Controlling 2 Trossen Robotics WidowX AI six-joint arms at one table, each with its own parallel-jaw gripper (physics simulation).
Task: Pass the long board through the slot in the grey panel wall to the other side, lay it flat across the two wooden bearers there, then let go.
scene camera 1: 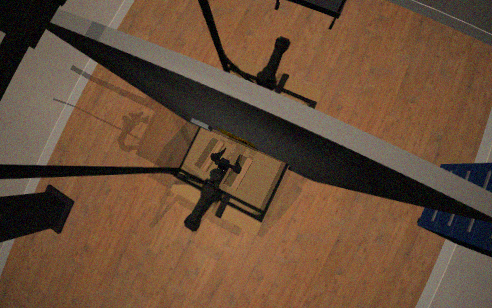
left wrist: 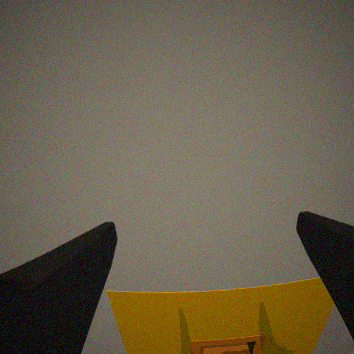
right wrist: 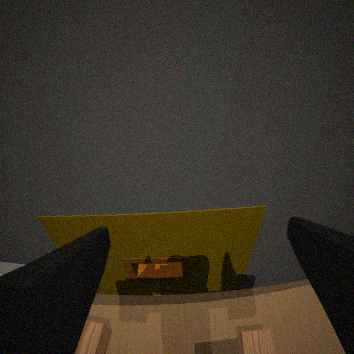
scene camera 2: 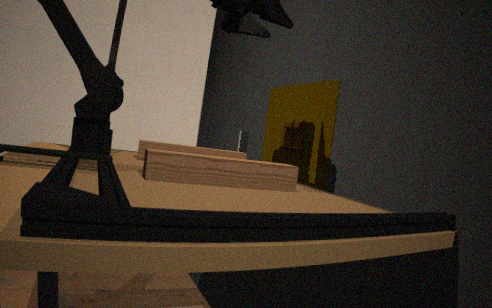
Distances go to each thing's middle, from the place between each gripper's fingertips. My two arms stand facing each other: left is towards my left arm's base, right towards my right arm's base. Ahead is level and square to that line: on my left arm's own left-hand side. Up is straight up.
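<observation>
Orange slot frame (right wrist: 156, 268): my right hand is 210 mm above it, 50 mm beyond it and 120 mm to the right of it. Counted from my left hand, the frame is 250 mm below, 40 mm behind and 110 mm to the right.
</observation>
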